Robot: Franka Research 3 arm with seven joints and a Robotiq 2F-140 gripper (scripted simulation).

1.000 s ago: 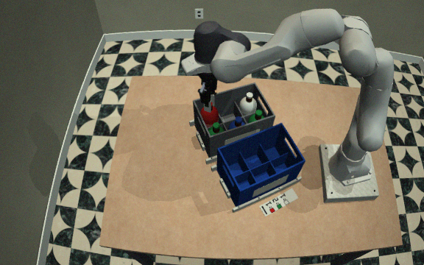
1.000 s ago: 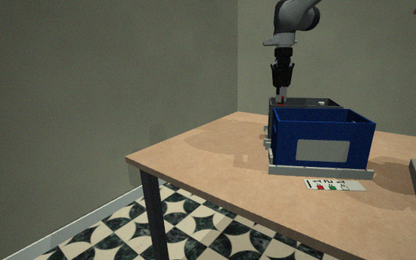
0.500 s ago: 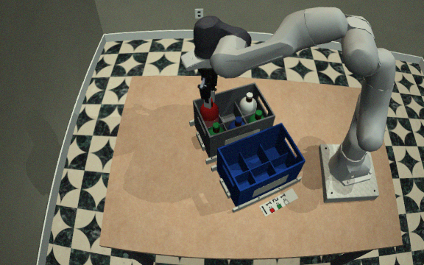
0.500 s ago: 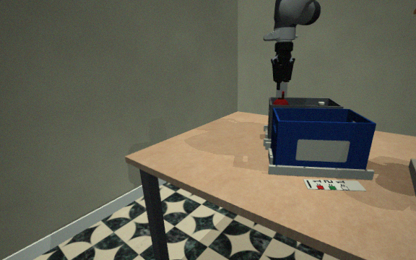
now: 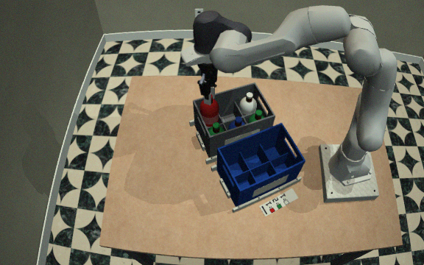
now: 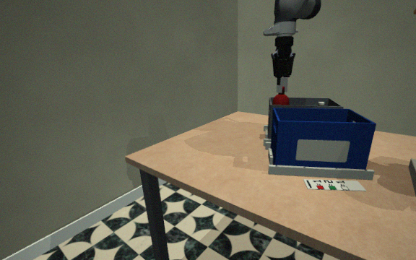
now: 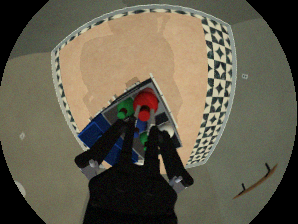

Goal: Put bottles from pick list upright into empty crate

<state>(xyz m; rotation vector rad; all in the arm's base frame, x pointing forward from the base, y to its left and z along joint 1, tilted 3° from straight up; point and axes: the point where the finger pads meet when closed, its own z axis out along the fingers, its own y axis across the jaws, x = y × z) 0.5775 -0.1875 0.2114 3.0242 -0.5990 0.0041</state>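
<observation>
Right now my hand is 8 cm above the red bottle. Also, from my hand: white bottle 16 cm behind, 7 cm to the right, 15 cm below; then grey crate 10 cm behind, 1 cm to the left, 16 cm below; then blue bottle 11 cm behind, 5 cm to the left, 15 cm below.
</observation>
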